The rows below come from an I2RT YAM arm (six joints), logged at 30 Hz.
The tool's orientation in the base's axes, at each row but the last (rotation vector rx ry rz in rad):
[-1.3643, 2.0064, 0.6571]
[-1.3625, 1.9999, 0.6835]
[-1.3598, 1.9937, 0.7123]
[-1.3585, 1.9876, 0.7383]
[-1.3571, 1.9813, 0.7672]
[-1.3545, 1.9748, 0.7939]
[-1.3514, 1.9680, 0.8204]
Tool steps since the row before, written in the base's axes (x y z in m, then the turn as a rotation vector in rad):
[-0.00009, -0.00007, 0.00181, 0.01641, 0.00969, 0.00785]
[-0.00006, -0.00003, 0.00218, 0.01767, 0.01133, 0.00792]
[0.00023, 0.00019, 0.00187, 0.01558, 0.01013, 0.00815]
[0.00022, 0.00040, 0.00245, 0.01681, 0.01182, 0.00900]
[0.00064, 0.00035, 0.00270, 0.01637, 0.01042, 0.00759]
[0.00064, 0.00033, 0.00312, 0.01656, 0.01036, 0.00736]
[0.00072, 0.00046, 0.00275, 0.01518, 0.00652, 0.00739]
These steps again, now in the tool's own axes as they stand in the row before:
[-0.00124, 0.00017, -0.00131, -0.01634, -0.01159, 0.00485]
[-0.00156, 0.00021, -0.00151, -0.01776, -0.01222, 0.00622]
[-0.00157, 0.00001, -0.00106, -0.01661, -0.01063, 0.00481]
[-0.00213, 0.00018, -0.00128, -0.01861, -0.01116, 0.00570]
[-0.00243, -0.00017, -0.00138, -0.01659, -0.01135, 0.00550]
[-0.00275, -0.00008, -0.00164, -0.01644, -0.01157, 0.00563]
[-0.00258, -0.00014, -0.00126, -0.01386, -0.01137, 0.00246]

